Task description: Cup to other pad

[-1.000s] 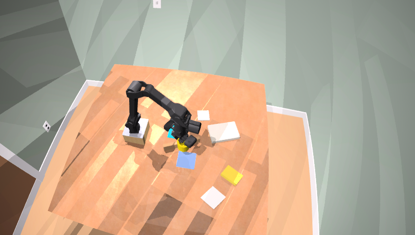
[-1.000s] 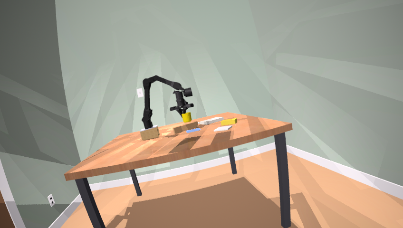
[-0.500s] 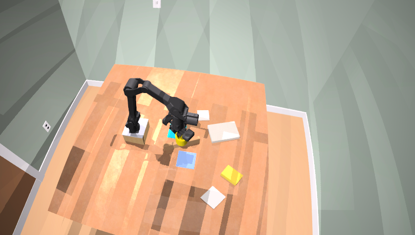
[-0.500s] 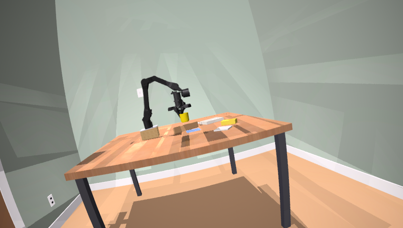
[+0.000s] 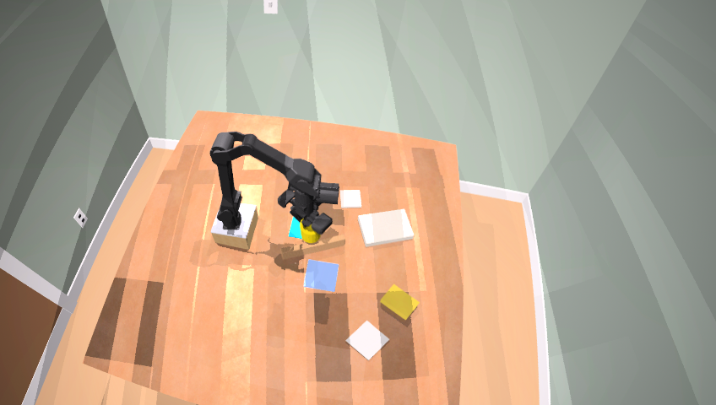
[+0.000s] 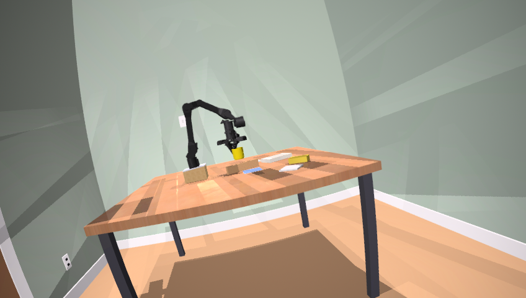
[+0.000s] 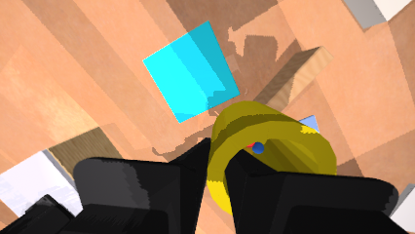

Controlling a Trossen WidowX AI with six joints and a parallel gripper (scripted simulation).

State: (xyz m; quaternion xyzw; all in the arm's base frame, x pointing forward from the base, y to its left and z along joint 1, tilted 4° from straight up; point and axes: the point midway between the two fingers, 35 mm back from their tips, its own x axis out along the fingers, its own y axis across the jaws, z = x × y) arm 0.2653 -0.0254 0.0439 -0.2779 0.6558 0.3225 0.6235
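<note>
Now: the cyan pad 110 mm below my gripper tip and 60 mm to the left of it. Round my gripper tip: wooden bar 90 mm below, 40 mm to the right, 30 mm ahead; small white tile 190 mm to the left, 170 mm ahead, 100 mm below; yellow cup 20 mm to the right, 20 mm ahead.
</note>
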